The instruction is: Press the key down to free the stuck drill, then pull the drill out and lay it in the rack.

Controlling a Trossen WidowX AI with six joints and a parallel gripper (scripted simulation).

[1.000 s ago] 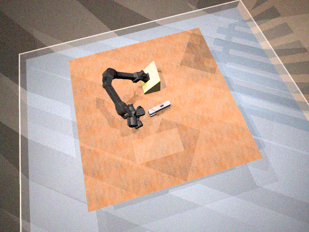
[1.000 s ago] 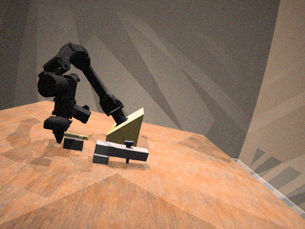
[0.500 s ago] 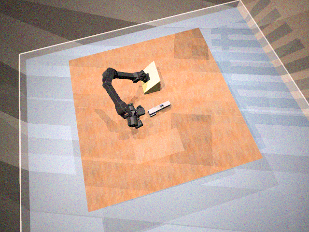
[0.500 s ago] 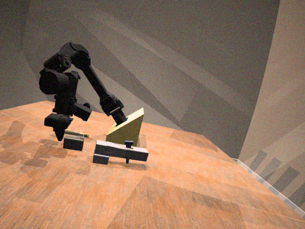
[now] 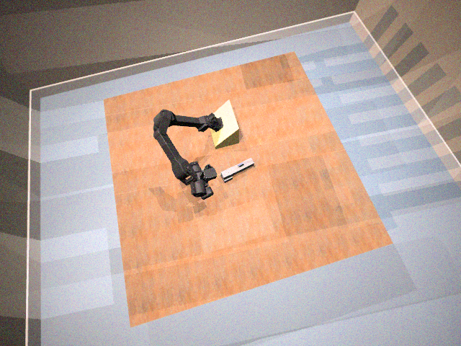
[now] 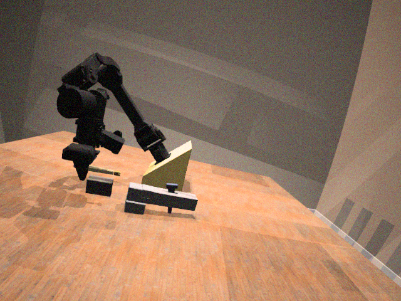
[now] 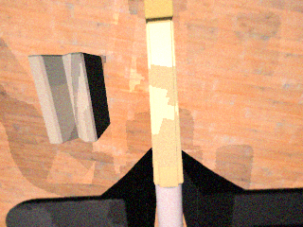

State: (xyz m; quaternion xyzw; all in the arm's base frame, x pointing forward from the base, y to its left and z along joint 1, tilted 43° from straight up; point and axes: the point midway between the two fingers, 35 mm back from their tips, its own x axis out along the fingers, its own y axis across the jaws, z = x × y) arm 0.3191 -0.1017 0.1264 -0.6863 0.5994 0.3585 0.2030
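Right now my gripper tip is 80 mm past the dark grey rack, 40 mm above it and 20 mm to the right of it. From my gripper tip the other things lie so: blue key (220 mm to the left, 50 mm behind, 10 mm below); then grey housing (200 mm to the left, 50 mm behind, 20 mm below); then drill (40 mm to the left, 30 mm above, 10 mm behind).
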